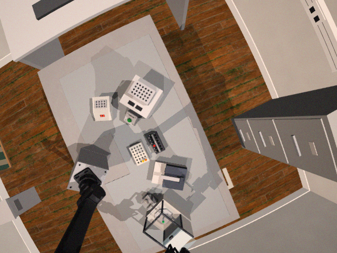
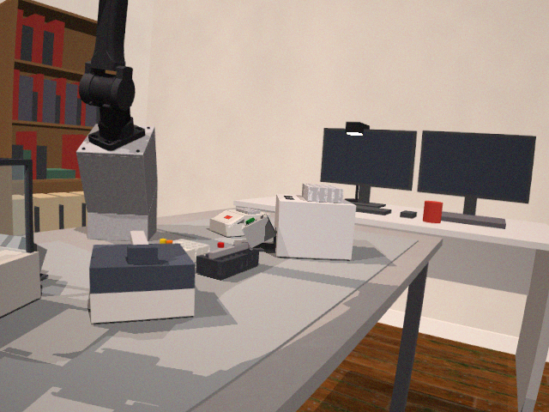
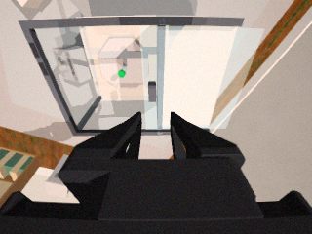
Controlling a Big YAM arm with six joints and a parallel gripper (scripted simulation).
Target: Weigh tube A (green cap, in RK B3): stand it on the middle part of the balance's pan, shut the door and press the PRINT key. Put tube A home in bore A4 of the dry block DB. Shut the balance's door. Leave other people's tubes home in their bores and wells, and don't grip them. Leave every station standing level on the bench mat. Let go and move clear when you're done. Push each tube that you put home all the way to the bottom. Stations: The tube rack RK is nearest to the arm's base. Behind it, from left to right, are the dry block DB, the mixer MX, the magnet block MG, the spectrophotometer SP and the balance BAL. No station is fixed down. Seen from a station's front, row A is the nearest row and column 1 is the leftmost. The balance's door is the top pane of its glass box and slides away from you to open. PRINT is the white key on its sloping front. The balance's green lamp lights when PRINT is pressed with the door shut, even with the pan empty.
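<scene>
Right now the tinted glass pane is 10 mm ahead of my hand, 20 mm to the right of it and 70 mm below it. From my hand the other things lie so: spectrophotometer (160 mm ahead, 270 mm to the left, 210 mm below); then white print key (60 mm behind, 200 mm to the left, 210 mm below); then pale pan (20 mm behind, 60 mm to the left, 200 mm below).
</scene>
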